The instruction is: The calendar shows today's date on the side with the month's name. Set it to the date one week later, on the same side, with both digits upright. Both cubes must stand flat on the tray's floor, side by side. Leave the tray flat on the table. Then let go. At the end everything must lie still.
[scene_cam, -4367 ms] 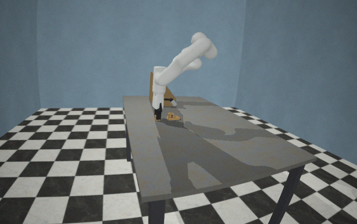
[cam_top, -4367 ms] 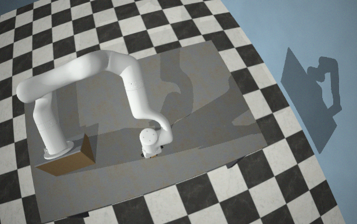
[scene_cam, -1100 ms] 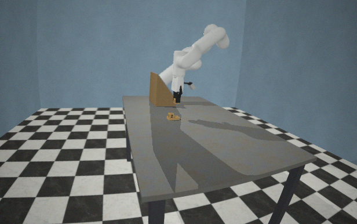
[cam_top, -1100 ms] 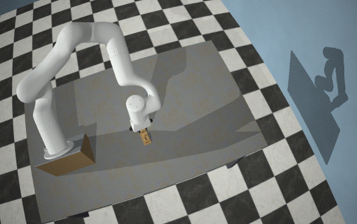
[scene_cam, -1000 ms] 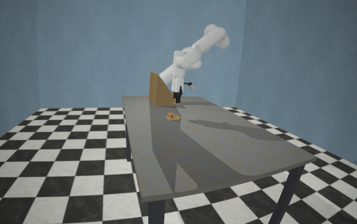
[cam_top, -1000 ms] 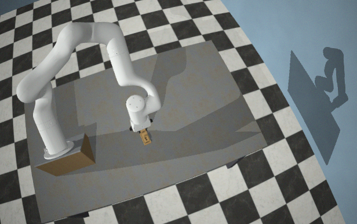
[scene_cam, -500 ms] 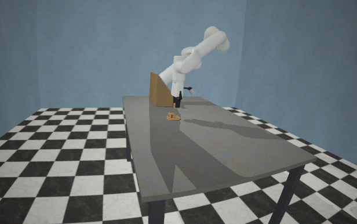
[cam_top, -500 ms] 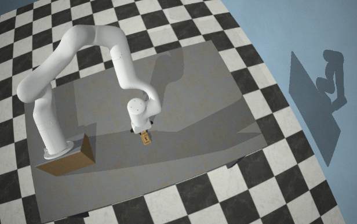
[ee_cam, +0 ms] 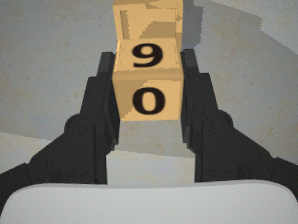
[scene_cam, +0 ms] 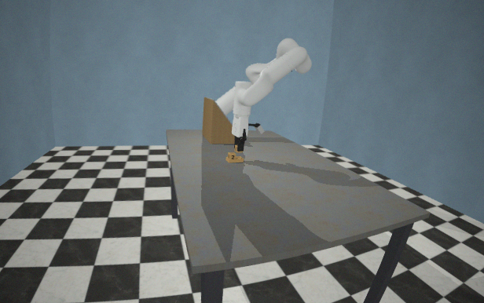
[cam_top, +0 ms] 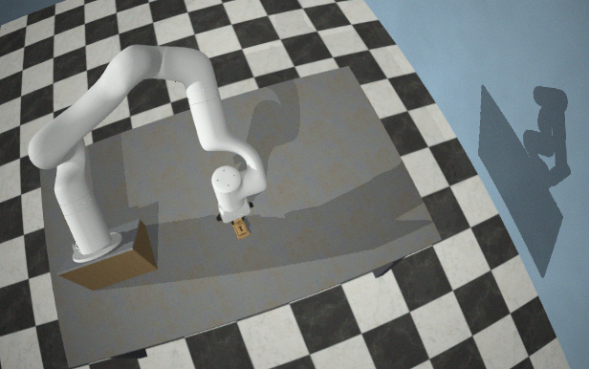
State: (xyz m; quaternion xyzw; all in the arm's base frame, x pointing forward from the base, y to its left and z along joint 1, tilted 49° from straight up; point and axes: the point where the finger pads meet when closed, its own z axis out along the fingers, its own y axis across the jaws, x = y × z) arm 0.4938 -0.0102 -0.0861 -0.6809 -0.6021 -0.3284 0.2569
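My hand is 2 cm to the left of the tray and 7 cm above it.
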